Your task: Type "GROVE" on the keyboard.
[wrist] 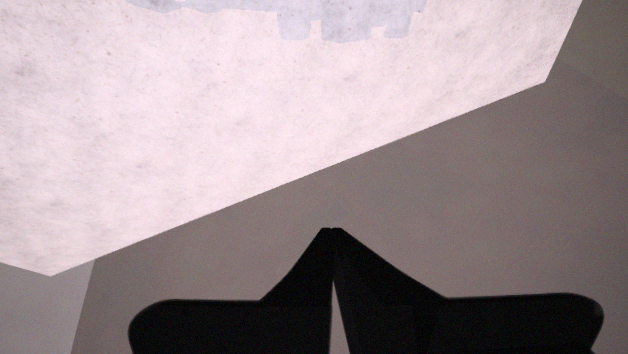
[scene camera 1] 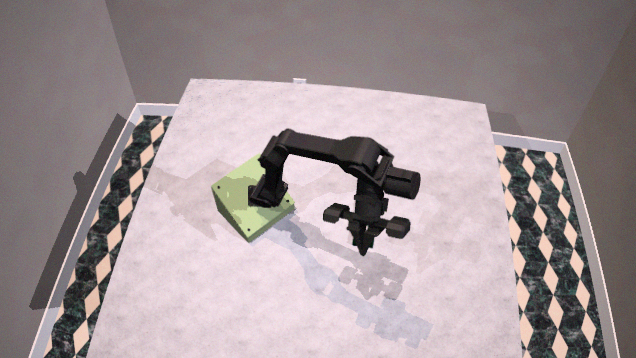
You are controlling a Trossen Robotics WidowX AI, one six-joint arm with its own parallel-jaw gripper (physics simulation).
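Pixels of known places: gripper, fingertip midpoint: (wrist: 330,237) (scene camera 1: 363,255); arm's base, origin of the base link: (scene camera 1: 258,196).
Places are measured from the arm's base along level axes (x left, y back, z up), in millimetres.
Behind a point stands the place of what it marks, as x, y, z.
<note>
My gripper (scene camera 1: 363,253) {-379, -221, 241} (wrist: 330,237) {-379, -221, 241} is shut, its two black fingertips meeting, with nothing between them. In the scene view it hangs above the table right of the middle, pointing down. In the wrist view its fingers rise from the bottom edge, in front of the grey wall. The keyboard does not show in either view, so where the gripper is relative to it cannot be told.
A pale marble table (scene camera 1: 200,300) {-296, 216, -82} (wrist: 175,125) {-430, -6, -82} bears a green block (scene camera 1: 248,220) {-70, 39, -22} with the arm's base on it, left of the middle. The arm (scene camera 1: 320,146) {-227, -147, 447} arches rightward from it. Grey walls (scene camera 1: 350,40) (wrist: 450,200) stand around.
</note>
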